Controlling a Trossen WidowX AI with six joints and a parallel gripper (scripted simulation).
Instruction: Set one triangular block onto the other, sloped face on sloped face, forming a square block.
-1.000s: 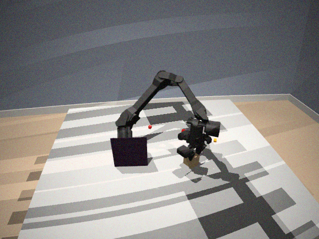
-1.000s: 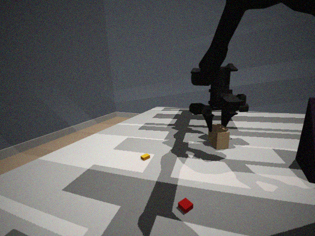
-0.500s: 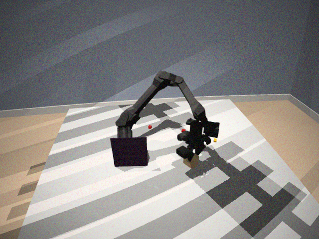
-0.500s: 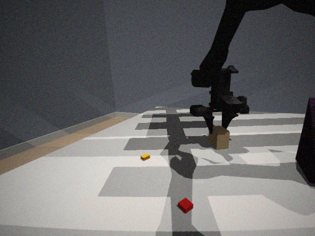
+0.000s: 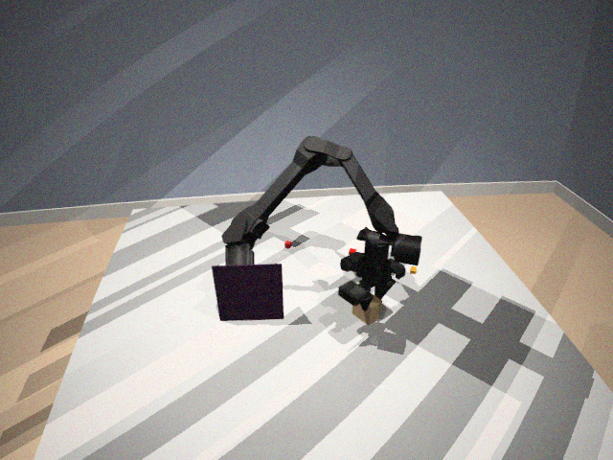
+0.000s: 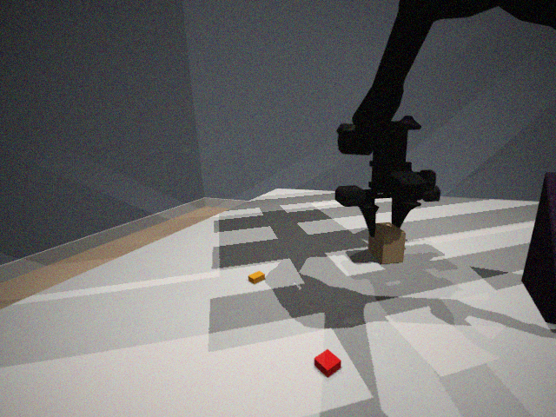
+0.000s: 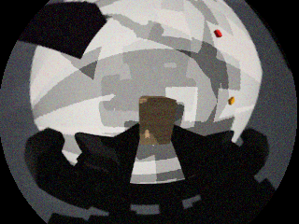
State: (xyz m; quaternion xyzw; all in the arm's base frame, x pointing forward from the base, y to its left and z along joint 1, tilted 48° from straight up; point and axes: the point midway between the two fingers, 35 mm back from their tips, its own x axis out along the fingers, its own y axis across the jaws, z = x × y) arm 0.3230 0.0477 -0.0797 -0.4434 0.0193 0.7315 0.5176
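Right now my gripper tip is 1 cm below the tan triangular block. From my gripper tip the other things lie so: small orange cube (16 cm ahead, 20 cm to the left, 4 cm below); small red cube (22 cm behind, 34 cm to the left, 3 cm below).
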